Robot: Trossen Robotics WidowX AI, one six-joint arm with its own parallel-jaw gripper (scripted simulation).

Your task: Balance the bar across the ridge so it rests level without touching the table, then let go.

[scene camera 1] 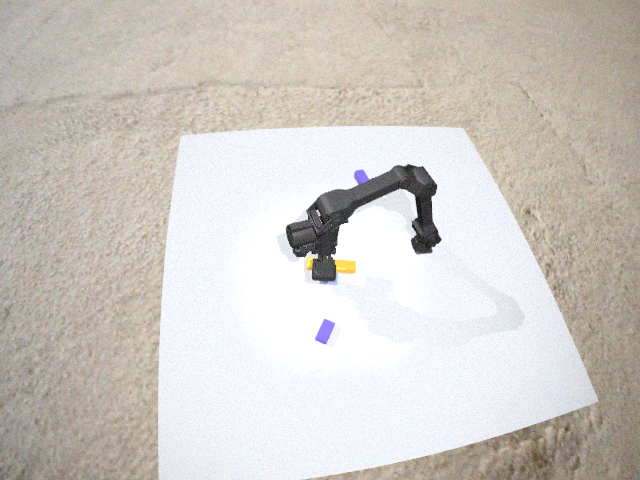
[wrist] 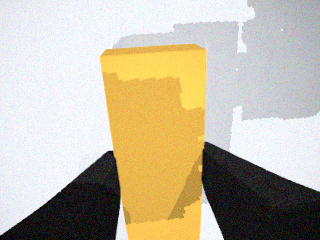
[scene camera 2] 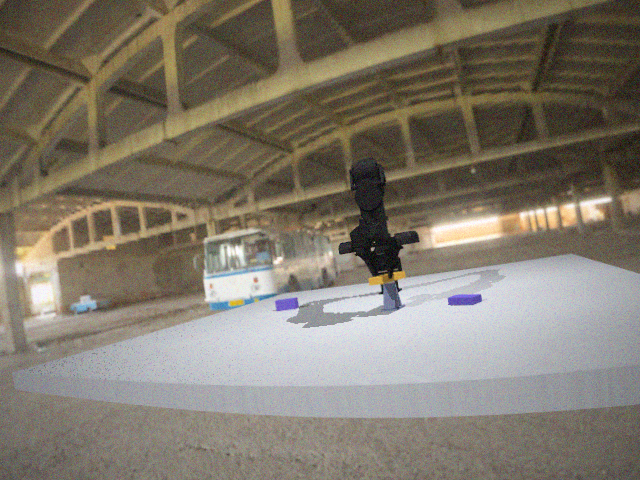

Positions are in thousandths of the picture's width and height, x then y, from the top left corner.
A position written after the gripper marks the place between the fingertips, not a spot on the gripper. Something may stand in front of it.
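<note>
Bar (wrist: 486,398): carried by the gripper (scene camera 2: 599,582), (scene camera 1: 502,551), (wrist: 495,652).
</note>
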